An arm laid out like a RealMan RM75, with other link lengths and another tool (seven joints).
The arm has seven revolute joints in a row. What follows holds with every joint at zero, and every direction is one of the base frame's.
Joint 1 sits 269.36 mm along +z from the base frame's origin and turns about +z.
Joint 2 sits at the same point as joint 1 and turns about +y.
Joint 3 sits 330.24 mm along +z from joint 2 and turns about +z.
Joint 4 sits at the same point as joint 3 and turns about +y.
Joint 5 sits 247.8 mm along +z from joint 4 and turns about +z.
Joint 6 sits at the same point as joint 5 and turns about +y.
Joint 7 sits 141.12 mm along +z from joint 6 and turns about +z.
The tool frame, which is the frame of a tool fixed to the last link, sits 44 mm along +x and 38 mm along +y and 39 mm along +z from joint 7; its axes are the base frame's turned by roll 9.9, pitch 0 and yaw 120.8 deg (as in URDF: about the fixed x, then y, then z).
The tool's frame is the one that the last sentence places.
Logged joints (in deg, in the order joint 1, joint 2, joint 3, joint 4, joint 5, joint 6, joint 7), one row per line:
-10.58 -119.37 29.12 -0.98 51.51 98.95 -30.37
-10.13 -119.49 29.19 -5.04 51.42 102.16 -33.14
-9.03 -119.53 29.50 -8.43 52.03 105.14 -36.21
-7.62 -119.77 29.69 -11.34 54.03 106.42 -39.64
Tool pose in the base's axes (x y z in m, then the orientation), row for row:
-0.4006 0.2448 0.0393 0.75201 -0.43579 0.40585 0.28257
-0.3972 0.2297 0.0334 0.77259 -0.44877 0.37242 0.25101
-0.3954 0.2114 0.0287 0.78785 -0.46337 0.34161 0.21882
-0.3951 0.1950 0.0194 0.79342 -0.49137 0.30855 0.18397
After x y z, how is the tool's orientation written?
As a quaternion, w x y z.
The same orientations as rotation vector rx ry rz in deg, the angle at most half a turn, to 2 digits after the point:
-54.52 50.78 35.35
-55.72 46.24 31.16
-57.20 42.17 27.01
-60.54 38.01 22.66

